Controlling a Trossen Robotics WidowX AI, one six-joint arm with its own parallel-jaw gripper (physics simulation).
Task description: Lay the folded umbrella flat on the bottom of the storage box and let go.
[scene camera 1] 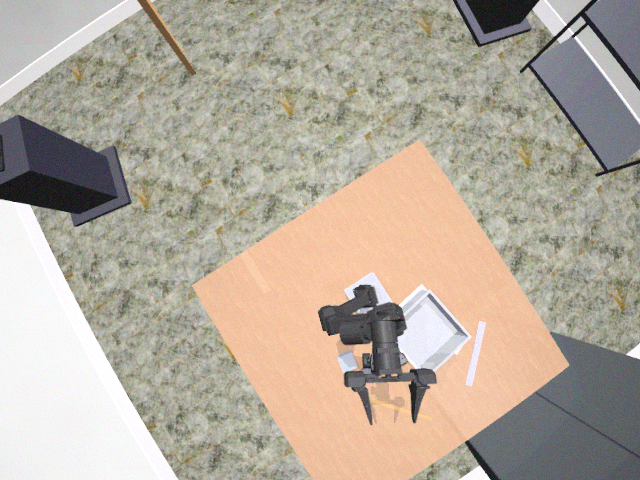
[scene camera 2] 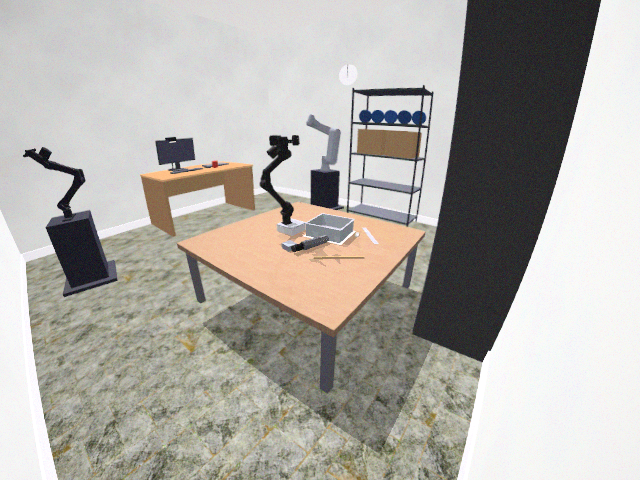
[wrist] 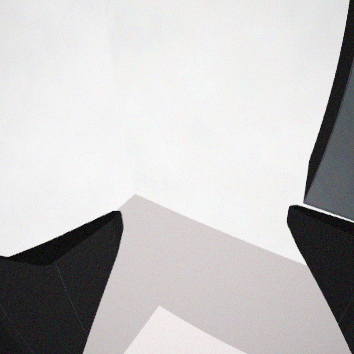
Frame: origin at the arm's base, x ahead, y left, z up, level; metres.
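Seen in the pictures: gripper, fingertip midpoint: [scene camera 1: 392, 424] [scene camera 2: 287, 136] [wrist: 206, 217]; arm's base at its link origin: [scene camera 1: 361, 293] [scene camera 2: 286, 223].
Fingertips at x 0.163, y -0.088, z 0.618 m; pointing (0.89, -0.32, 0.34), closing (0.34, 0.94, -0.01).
Pixels of each thing's top centre, then the offset from my fingertips to it. Level surfaces: height alone.
- folded umbrella at its top centre: [scene camera 1: 378, 372] [scene camera 2: 310, 239] dz -0.616, dx +0.179, dy +0.032 m
- storage box at its top centre: [scene camera 1: 428, 333] [scene camera 2: 330, 221] dz -0.578, dx +0.092, dy +0.288 m
- table at its surface level: dz -0.674 m
- light blue block at its top centre: [scene camera 1: 347, 362] [scene camera 2: 289, 243] dz -0.639, dx +0.101, dy -0.079 m
- thin tan stick at its top centre: [scene camera 1: 400, 409] [scene camera 2: 339, 256] dz -0.663, dx +0.398, dy +0.065 m
- white strip at its top centre: [scene camera 1: 475, 353] [scene camera 2: 369, 235] dz -0.672, dx +0.299, dy +0.485 m
The folded umbrella [scene camera 1: 403, 358] [scene camera 2: 313, 242] is a dark grey ribbed cylinder with a black end. It lies on the table outside the storage box, along its near side in the scene camera 2 view. The arm hides most of it in the scene camera 1 view. The storage box [scene camera 1: 450, 348] [scene camera 2: 321, 231] is light grey, open at the top, and its visible bottom is bare. My gripper [scene camera 1: 392, 423] [scene camera 2: 286, 140] [wrist: 206, 217] is wide open and empty, high above the table and well away from the umbrella. The umbrella and box do not show in the wrist view.
On the table [scene camera 1: 413, 206] [scene camera 2: 248, 263], a light blue block [scene camera 1: 346, 360] [scene camera 2: 287, 245] sits at the umbrella's black end. A thin tan stick [scene camera 1: 423, 415] [scene camera 2: 338, 257] lies nearer scene camera 2. A white strip [scene camera 1: 475, 353] [scene camera 2: 370, 235] lies right of the box.
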